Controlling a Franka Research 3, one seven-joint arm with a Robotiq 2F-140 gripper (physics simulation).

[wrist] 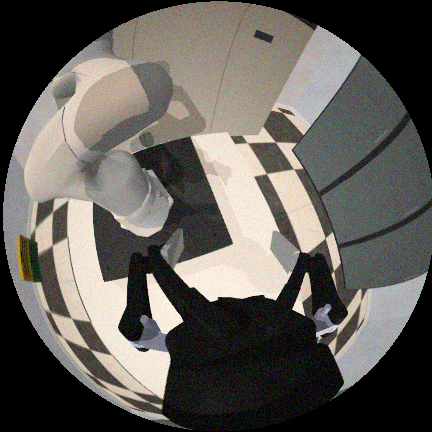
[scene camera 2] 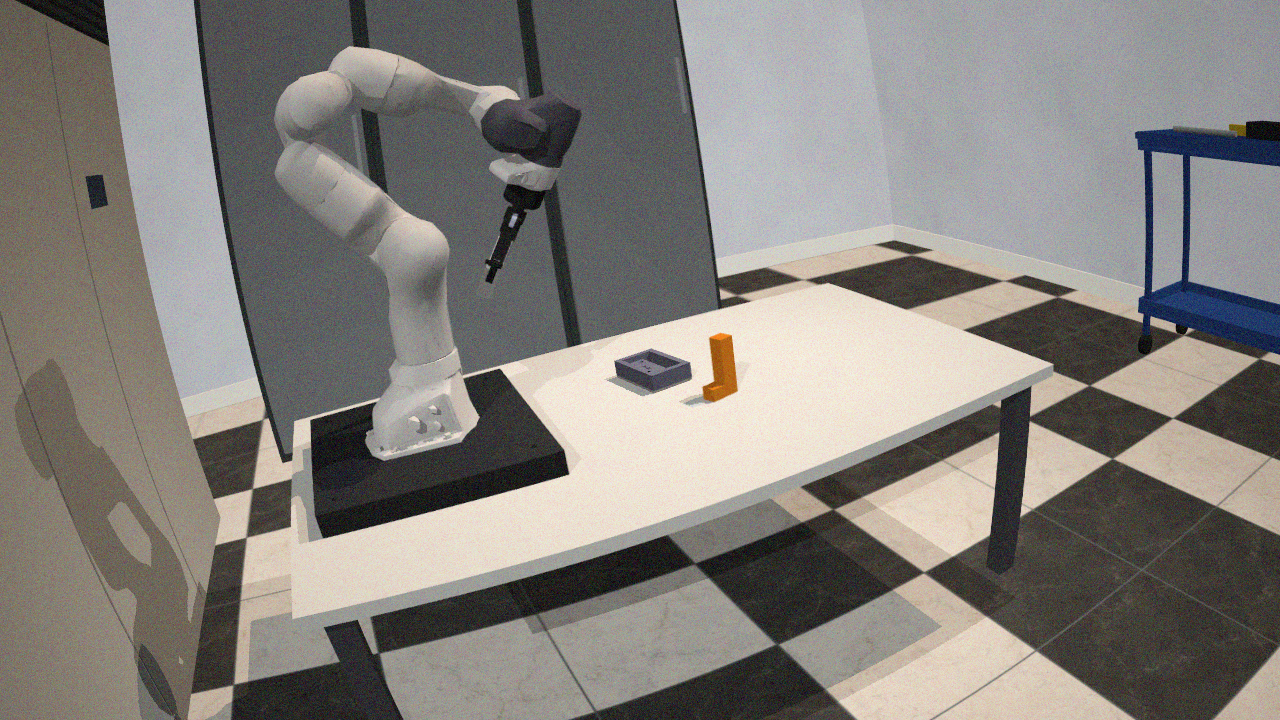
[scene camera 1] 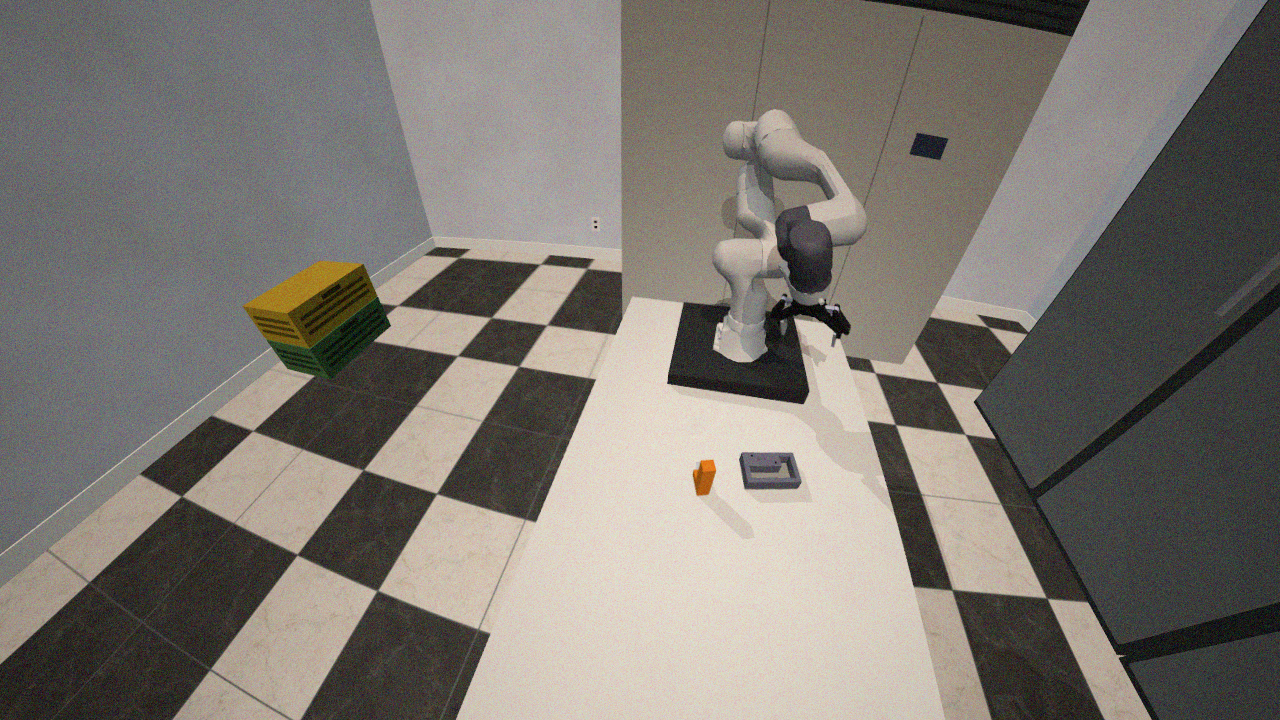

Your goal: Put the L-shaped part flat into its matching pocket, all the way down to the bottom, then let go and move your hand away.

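Note:
The orange L-shaped part (scene camera 1: 705, 477) (scene camera 2: 723, 367) stands upright on the table, its long arm pointing up and its short foot on the table top. The dark grey tray with the pocket (scene camera 1: 750, 483) (scene camera 2: 645, 382) lies flat beside it, on the side nearer the robot base in the second scene view, a small gap apart. My gripper (scene camera 1: 809, 330) (scene camera 2: 488, 279) (wrist: 227, 239) is open and empty. It hangs high above the table near the robot base, well away from the part and the tray. Neither the part nor the tray shows in the wrist view.
The black base plate (scene camera 1: 739, 383) (scene camera 2: 447, 490) (wrist: 210, 235) carries the arm at one end of the white table (scene camera 1: 716, 608) (scene camera 2: 859, 358). Yellow and green crates (scene camera 1: 319, 315) (wrist: 28, 259) are off to the side. A blue cart (scene camera 2: 1203, 147) is beyond the table. Grey cabinets (scene camera 2: 626, 179) (wrist: 380, 190) are behind.

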